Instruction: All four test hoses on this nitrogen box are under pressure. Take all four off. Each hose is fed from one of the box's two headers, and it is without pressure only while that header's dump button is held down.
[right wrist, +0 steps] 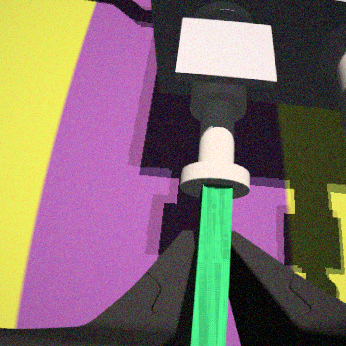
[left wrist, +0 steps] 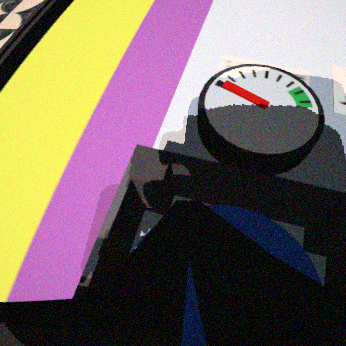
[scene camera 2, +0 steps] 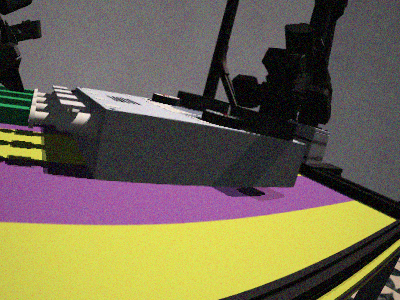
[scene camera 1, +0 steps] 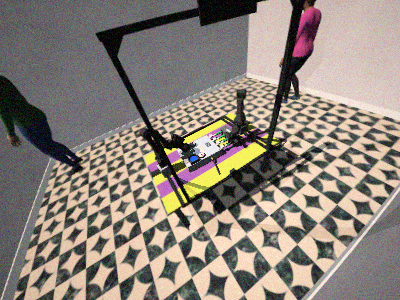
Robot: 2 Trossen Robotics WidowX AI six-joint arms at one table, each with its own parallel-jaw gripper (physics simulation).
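Frame: origin at the left arm's base, x left, y back, z up, level; centimetres.
Seen in the pictures: left gripper, fingertip midpoint: (left wrist: 186, 211) (scene camera 2: 258, 124) (scene camera 1: 186, 145); right gripper, fingertip midpoint: (right wrist: 207, 240) (scene camera 1: 228, 145); left arm's base at its link origin: (scene camera 2: 307, 125) (scene camera 1: 163, 164).
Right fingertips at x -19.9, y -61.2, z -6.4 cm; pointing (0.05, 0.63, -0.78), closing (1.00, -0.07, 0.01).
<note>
Pixels of each thing's top centre, then the offset from my right fingertips to it. "*": a spot on its surface instead. Level surfaces: height alone.
- purple table at its surface level: dz -4.8 cm
- blue dump button at its top centre: (left wrist: 220, 304) dx +25.5, dy +34.0, dz +4.2 cm
- gauge at a spot on its surface: (left wrist: 261, 113) * dx +24.2, dy +26.1, dz +4.7 cm
- green hose at a spot on its surface: (right wrist: 213, 261) * dx -0.1, dy -0.8, dz +1.7 cm
- hose's white coupler at a spot on its surface: (right wrist: 215, 165) * dx +0.3, dy +2.2, dz +2.0 cm
- grey port at a spot on its surface: (right wrist: 217, 106) * dx +0.7, dy +5.0, dz +1.4 cm
- white label at a spot on its surface: (right wrist: 226, 48) * dx +1.1, dy +6.6, dz +2.9 cm
- second blue button at its top centre: (scene camera 1: 193, 158) dx +6.7, dy +36.8, dz +4.8 cm
- thin black peg at a spot on its surface: (scene camera 1: 215, 165) * dx -7.8, dy +23.9, dz -3.5 cm
The grey nitrogen box (scene camera 1: 208, 146) (scene camera 2: 184, 149) stands on the yellow and purple table (scene camera 1: 240, 158). My left gripper (left wrist: 186, 211) (scene camera 1: 187, 146) (scene camera 2: 267, 125) is shut, with its fingertips down on a blue dump button (left wrist: 274, 237). The gauge (left wrist: 261, 113) beside it has its red needle (left wrist: 245, 93) at the low end, away from the green mark. My right gripper (right wrist: 207, 240) (scene camera 1: 233, 137) is shut on a green hose (right wrist: 213, 261). The hose's white coupler (right wrist: 215, 165) meets a grey port (right wrist: 217, 106) under a white label (right wrist: 226, 48). Other hoses (scene camera 1: 221, 137) show at the box's far side.
Black frame posts (scene camera 1: 282, 77) (scene camera 1: 136, 98) stand at the table's sides. A second blue button (scene camera 1: 194, 158) and gauge (scene camera 1: 202, 155) are on the box's near end. A thin black peg (scene camera 1: 215, 165) stands in front. A person in pink (scene camera 1: 306, 36) stands at the back right.
</note>
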